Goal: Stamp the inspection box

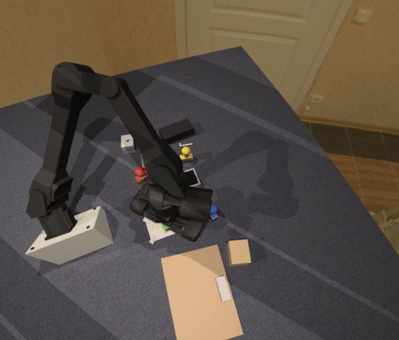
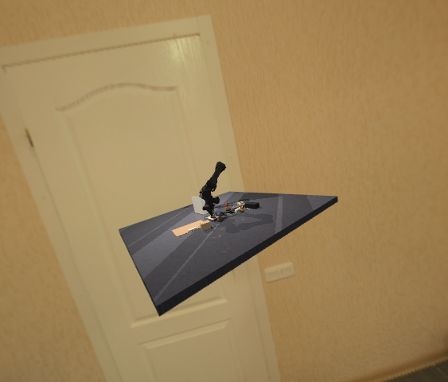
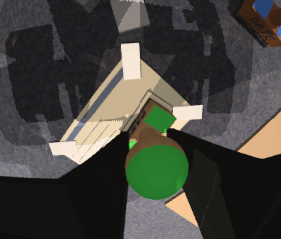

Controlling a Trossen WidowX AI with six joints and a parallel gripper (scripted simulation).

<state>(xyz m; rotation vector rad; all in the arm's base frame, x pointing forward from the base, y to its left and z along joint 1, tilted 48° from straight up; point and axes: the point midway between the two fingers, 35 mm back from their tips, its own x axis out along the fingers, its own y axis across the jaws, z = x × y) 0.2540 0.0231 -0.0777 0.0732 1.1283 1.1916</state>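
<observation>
The green-knobbed stamp lies right at my gripper tip. From my gripper tip the other things lie so: blue-knobbed stamp (12 cm ahead, 1 cm to the right); then white card (2 cm behind, 1 cm to the left, 3 cm below); then ink pad (8 cm ahead, 12 cm to the left, 2 cm below).
</observation>
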